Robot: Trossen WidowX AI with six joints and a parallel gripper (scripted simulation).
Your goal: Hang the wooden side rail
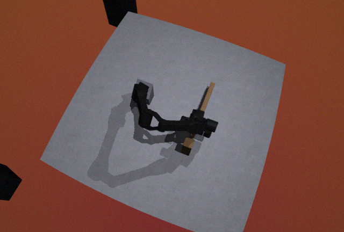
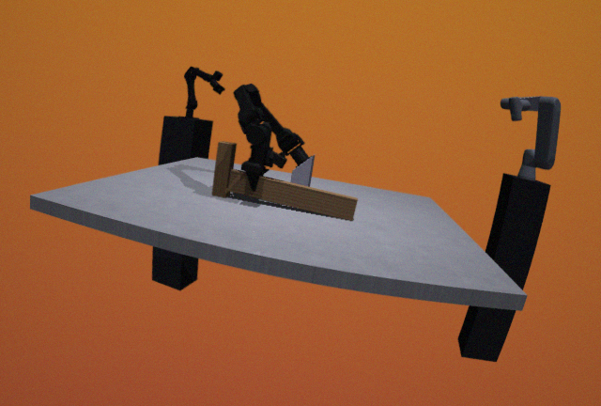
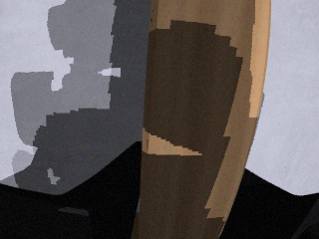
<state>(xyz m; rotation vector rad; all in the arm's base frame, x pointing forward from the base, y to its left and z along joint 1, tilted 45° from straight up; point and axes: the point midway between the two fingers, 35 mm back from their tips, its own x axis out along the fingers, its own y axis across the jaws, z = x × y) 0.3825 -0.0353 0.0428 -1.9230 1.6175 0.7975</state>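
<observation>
The wooden headboard post is 110 mm to the right of my gripper tip, 50 mm above it and 10 mm ahead of it.
</observation>
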